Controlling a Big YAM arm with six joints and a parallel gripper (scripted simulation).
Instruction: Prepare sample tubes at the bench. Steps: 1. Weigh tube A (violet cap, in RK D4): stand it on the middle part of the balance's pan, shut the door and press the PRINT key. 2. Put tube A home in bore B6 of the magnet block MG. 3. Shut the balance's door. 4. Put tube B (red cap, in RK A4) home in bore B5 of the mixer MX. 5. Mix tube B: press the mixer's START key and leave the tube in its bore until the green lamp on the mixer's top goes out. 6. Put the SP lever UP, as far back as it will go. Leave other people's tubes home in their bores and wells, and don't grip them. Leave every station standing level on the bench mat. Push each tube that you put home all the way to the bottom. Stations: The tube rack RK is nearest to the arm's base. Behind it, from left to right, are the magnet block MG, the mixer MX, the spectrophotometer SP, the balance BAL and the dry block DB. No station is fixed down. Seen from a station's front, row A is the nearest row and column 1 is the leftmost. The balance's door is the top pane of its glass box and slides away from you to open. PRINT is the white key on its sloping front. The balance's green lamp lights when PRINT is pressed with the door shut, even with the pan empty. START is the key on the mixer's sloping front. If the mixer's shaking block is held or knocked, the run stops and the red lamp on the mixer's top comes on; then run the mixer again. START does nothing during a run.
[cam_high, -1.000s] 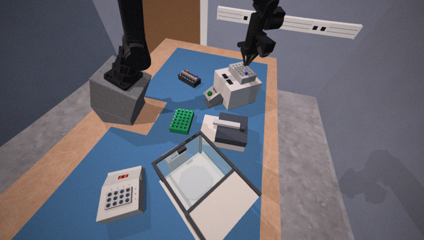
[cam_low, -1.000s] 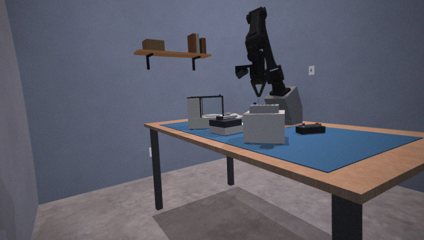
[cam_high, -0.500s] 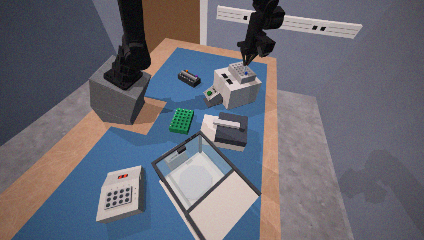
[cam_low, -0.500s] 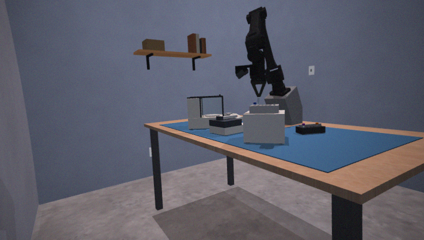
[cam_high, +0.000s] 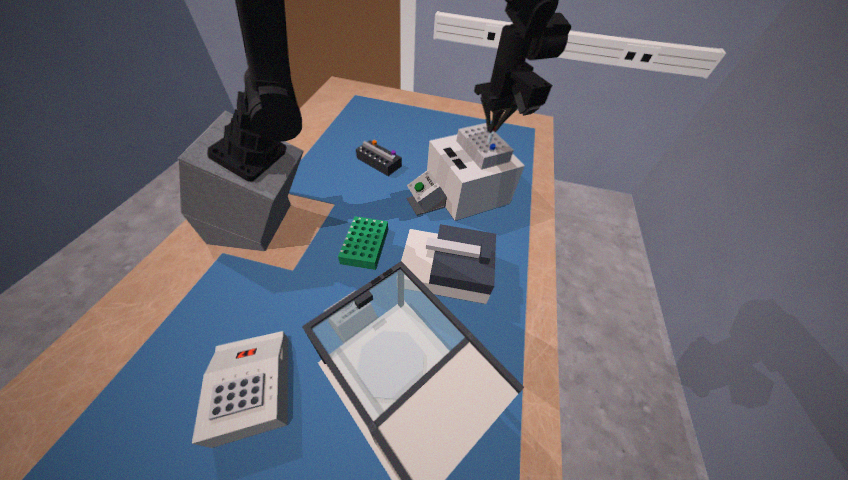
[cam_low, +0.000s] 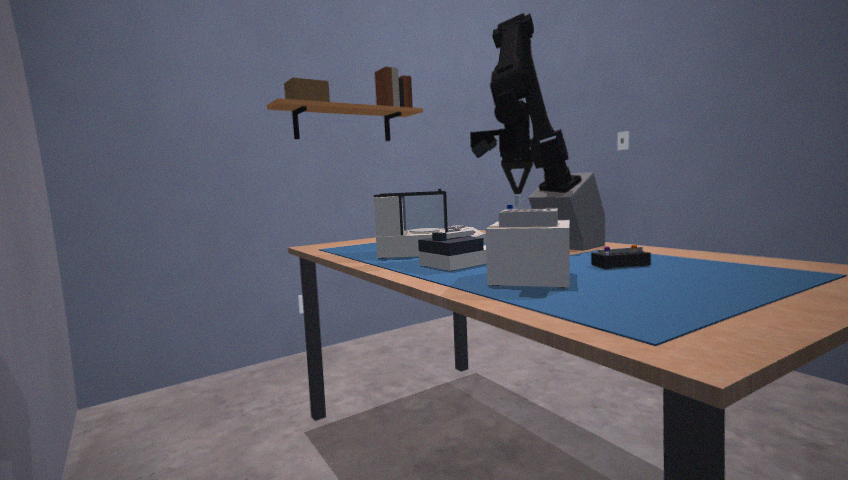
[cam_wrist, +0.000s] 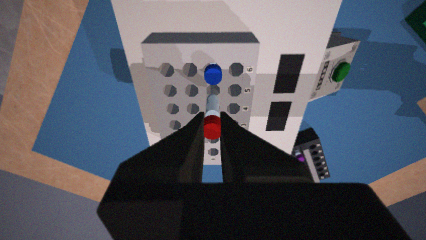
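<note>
The blue-capped tube lies 6 cm below my hand, 1 cm to the right of it and 1 cm ahead of it. Also, from my hand: SP lever (27 cm to the right, 13 cm below, 1 cm behind); grey shaking block (6 cm below, 2 cm to the left, 1 cm behind); green start key (15 cm below, 14 cm behind, 10 cm to the right).
</note>
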